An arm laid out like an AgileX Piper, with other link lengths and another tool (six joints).
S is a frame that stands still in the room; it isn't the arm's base.
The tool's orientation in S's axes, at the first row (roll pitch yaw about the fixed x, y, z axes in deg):
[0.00 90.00 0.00]
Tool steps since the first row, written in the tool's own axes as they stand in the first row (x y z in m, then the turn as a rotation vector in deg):
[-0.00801 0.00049 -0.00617 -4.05 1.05 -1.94]
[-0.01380 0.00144 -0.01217 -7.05 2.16 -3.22]
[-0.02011 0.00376 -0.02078 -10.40 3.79 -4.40]
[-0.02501 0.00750 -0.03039 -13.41 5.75 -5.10]
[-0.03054 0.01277 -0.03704 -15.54 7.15 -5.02]
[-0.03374 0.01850 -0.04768 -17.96 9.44 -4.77]
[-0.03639 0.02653 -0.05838 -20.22 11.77 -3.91]
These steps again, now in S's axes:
[-0.00617 0.00049 0.00801 -1.94 1.05 4.05]
[-0.01217 0.00144 0.01380 -3.22 2.16 7.05]
[-0.02078 0.00376 0.02011 -4.40 3.79 10.40]
[-0.03039 0.00750 0.02501 -5.10 5.75 13.41]
[-0.03704 0.01277 0.03054 -5.02 7.15 15.54]
[-0.04768 0.01850 0.03374 -4.77 9.44 17.96]
[-0.05838 0.02653 0.03639 -3.91 11.77 20.22]

